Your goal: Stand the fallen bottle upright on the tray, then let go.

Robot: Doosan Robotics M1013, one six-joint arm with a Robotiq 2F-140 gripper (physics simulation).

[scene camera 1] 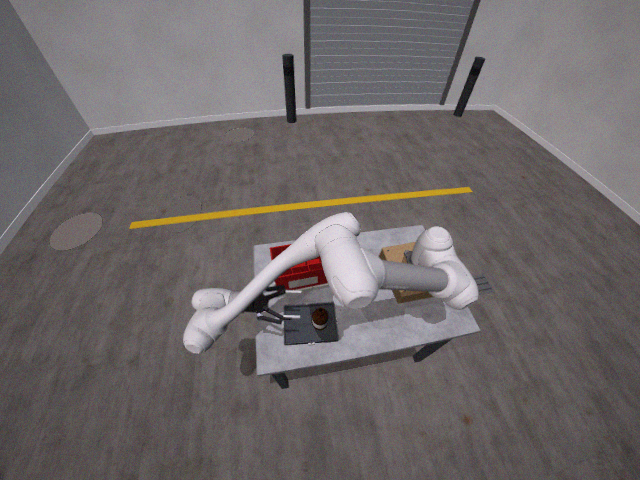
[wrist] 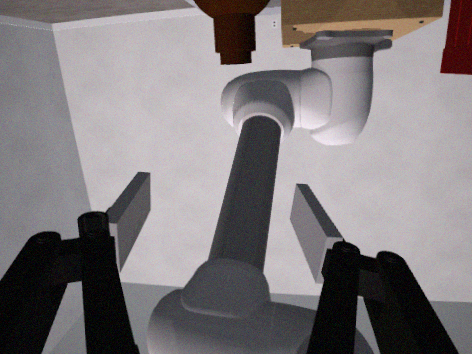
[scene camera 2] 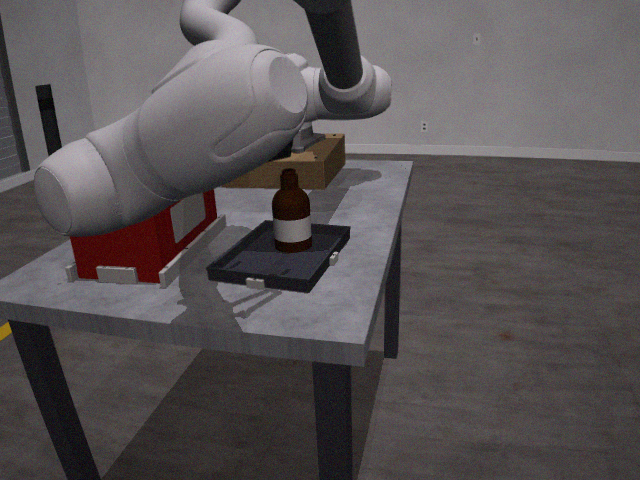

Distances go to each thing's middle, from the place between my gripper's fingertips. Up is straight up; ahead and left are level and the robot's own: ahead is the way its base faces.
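There's the brown bottle [scene camera 2: 290, 206], and it's 2 cm to the right of my hand, 8 cm behind it and 16 cm below it.
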